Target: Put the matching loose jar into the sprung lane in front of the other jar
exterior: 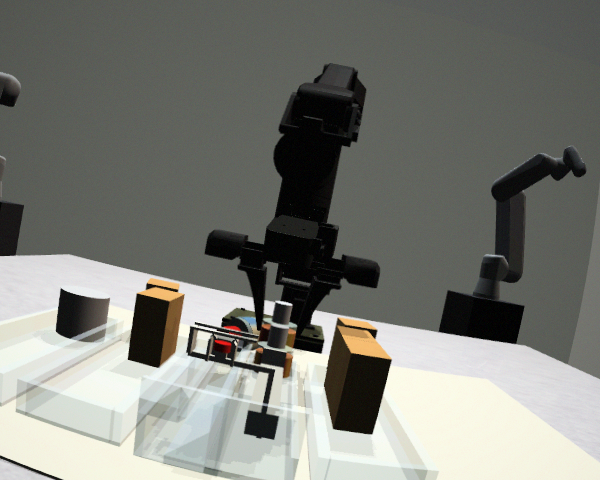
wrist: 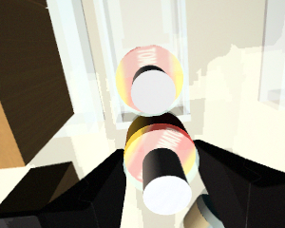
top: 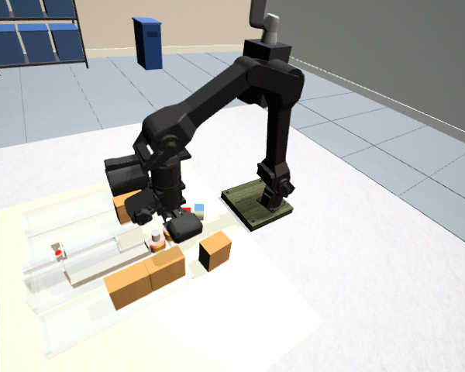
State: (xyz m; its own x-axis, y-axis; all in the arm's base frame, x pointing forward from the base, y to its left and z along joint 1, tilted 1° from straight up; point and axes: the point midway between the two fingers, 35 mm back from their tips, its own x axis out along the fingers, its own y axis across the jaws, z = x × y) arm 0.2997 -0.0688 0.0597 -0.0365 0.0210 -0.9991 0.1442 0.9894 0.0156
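Right now the clear sprung lane is 17 cm ahead of my gripper tip, 5 cm to the right of it and 3 cm below it. Also, from my gripper tip: grey cylinder 1 cm ahead, 22 cm to the right, 2 cm below; red mark 22 cm ahead, 7 cm to the right, 2 cm above.
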